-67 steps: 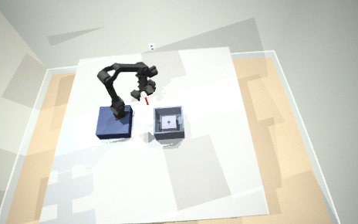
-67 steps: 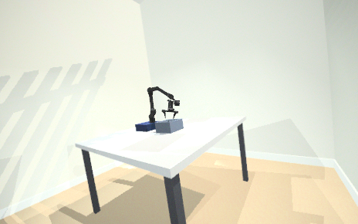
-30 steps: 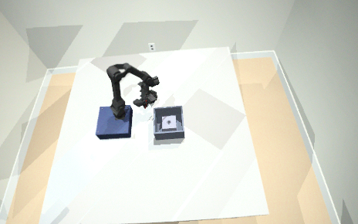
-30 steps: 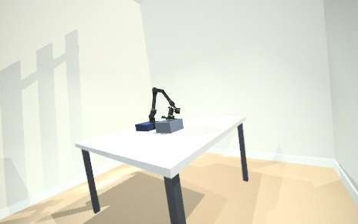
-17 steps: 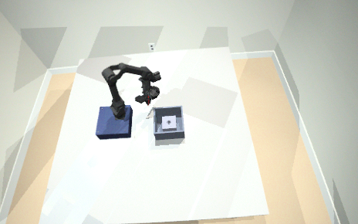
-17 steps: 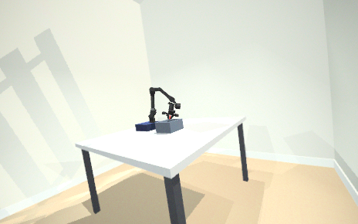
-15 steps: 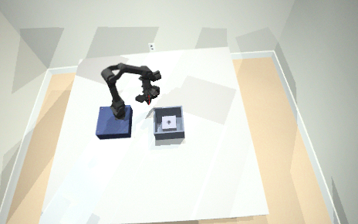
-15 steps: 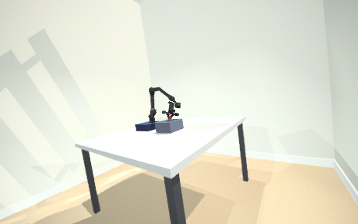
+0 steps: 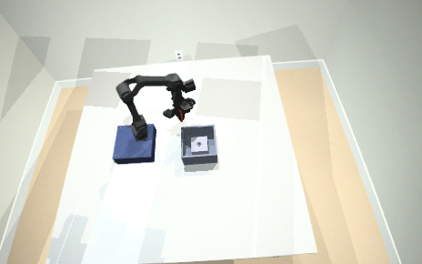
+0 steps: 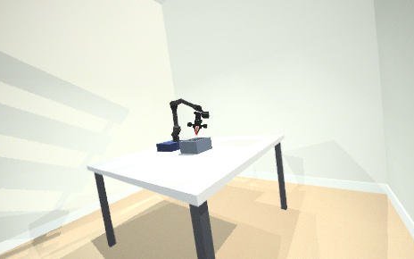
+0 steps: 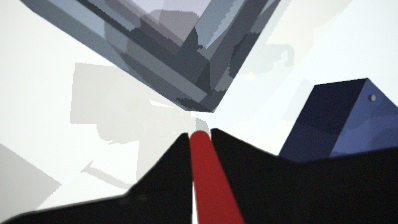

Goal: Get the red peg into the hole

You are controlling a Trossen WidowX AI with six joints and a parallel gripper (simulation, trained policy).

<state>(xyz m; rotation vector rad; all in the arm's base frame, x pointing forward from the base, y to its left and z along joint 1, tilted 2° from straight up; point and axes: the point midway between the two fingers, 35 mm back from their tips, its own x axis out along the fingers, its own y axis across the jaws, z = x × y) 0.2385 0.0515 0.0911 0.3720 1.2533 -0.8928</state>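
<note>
My gripper tip is 12 cm to the left of the pale plate, 8 cm short of it and 8 cm above it. Also, from my gripper tip: red peg: 3 cm above, 1 cm to the left; grey box: 12 cm to the right, 10 cm below, 8 cm ahead.
</note>
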